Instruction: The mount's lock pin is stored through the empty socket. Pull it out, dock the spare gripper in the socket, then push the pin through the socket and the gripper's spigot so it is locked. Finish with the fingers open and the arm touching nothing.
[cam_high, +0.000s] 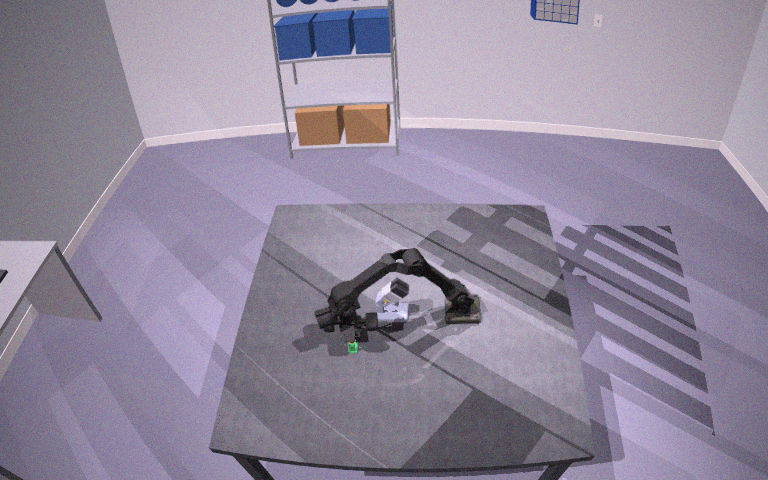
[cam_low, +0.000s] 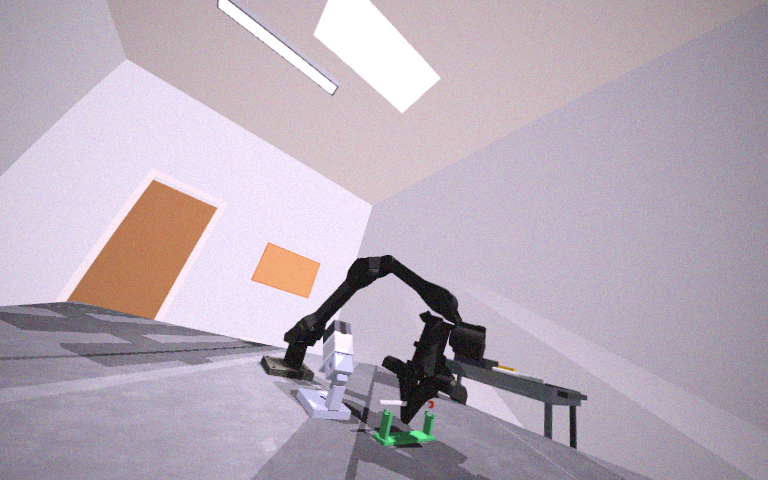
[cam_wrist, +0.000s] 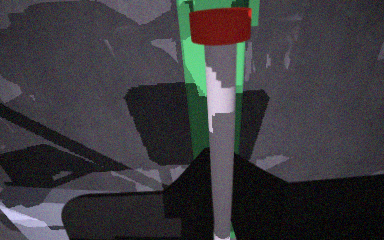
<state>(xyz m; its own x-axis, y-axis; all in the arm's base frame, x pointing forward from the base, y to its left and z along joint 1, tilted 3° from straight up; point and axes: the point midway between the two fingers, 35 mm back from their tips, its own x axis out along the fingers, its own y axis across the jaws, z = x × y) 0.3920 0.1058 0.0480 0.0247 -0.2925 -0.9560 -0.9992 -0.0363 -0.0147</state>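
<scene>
My gripper tip is now 1 cm to the right of the green cradle. From my gripper tip the other things lie so: spare gripper 14 cm behind, 10 cm to the right, 9 cm above; then mount 12 cm behind, 10 cm to the right, 3 cm above.
</scene>
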